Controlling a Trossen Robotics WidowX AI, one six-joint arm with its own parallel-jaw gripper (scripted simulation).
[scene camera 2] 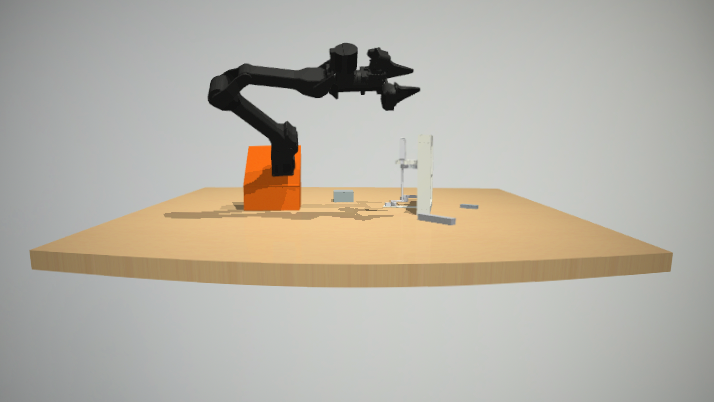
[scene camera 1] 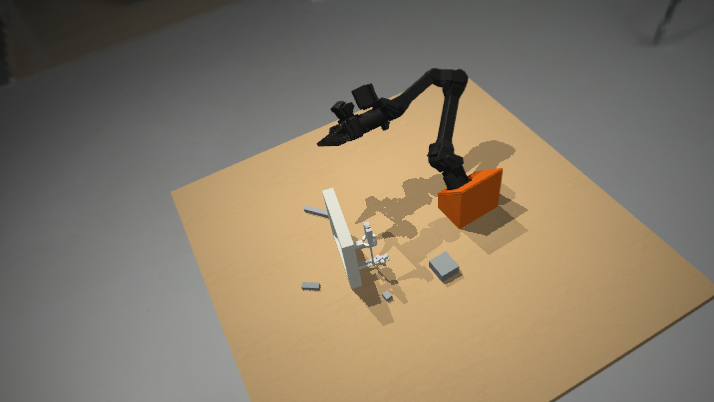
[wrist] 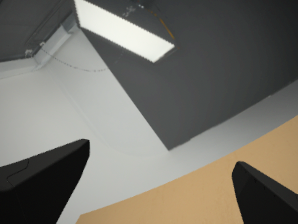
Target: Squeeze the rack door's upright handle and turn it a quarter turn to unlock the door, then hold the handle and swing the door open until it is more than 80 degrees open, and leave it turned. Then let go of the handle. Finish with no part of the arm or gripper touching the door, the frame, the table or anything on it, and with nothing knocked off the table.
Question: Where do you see a white rack frame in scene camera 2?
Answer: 425,142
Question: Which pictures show the gripper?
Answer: Scene camera 2, scene camera 1 and the wrist view: all of them.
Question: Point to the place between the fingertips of the gripper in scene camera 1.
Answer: At 321,143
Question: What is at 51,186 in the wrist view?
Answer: The gripper.
